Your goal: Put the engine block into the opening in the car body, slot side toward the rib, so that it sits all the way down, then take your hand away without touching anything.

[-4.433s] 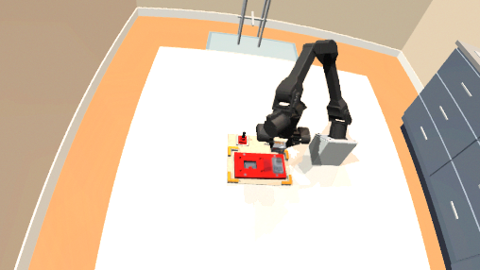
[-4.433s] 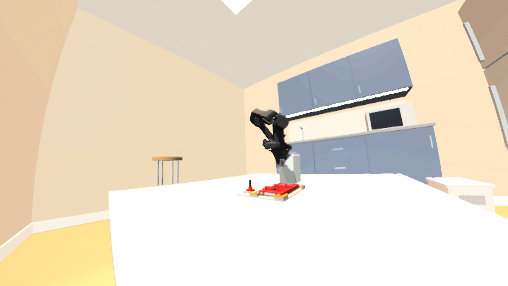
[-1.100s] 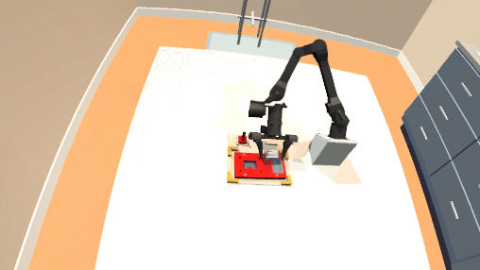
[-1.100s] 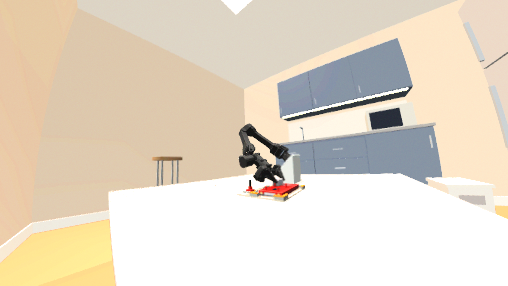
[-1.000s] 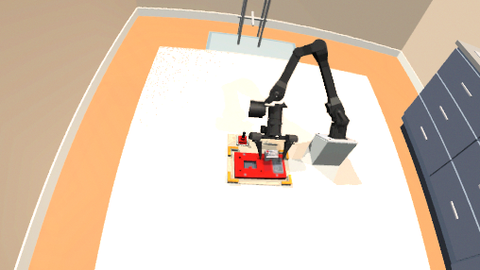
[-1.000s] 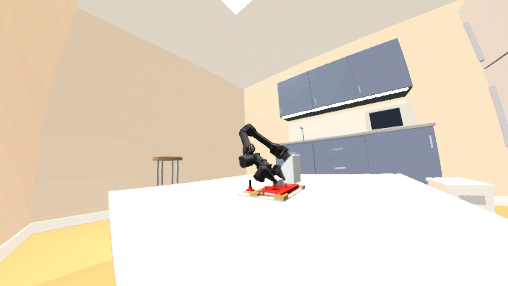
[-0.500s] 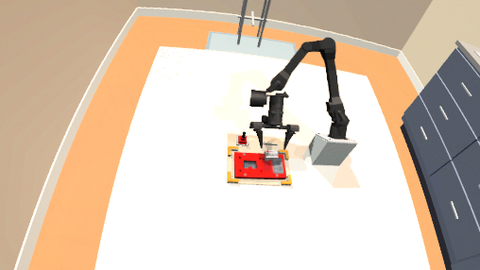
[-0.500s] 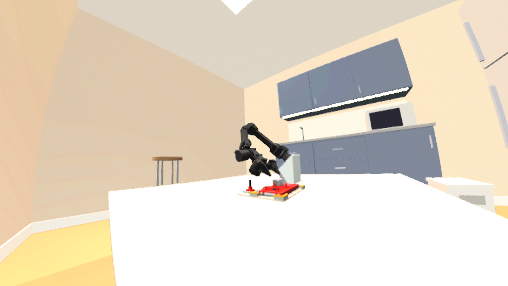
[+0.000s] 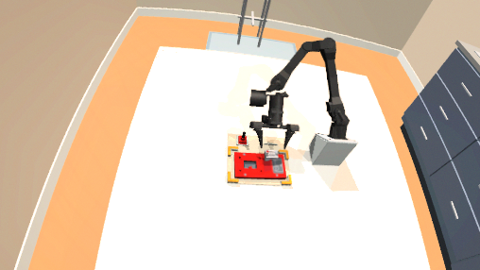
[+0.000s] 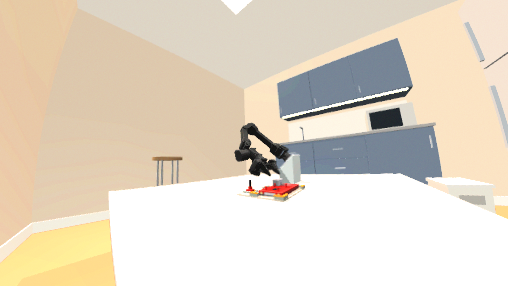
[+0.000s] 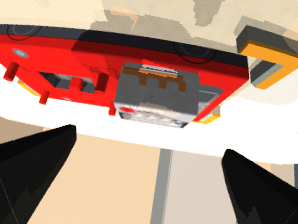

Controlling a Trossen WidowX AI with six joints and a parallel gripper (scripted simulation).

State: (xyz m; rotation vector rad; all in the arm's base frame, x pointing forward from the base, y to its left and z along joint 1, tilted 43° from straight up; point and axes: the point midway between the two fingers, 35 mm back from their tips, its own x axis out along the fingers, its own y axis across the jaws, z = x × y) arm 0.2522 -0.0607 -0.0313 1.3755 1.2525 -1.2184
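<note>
Right now the grey engine block is 4 cm below my gripper tip and 1 cm to the left of it.
</note>
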